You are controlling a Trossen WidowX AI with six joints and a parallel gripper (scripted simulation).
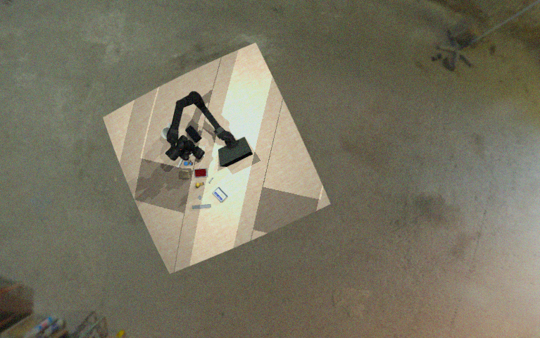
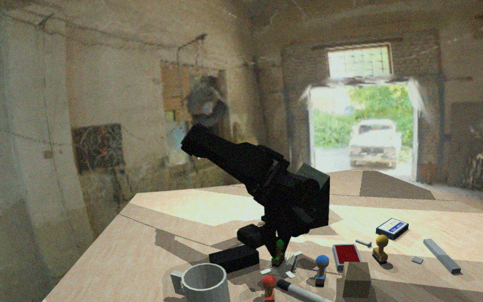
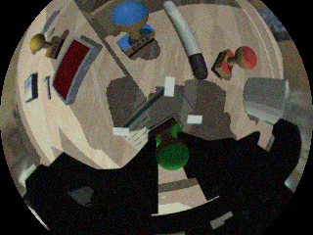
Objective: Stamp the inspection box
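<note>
Now: the green-knobbed stamp right at my gripper tip. Also, from my gripper tip: white card (3 cm below, 1 cm to the left); black block (10 cm to the right, 2 cm behind, 1 cm below); blue-knobbed stamp (10 cm ahead, 7 cm to the left).
</note>
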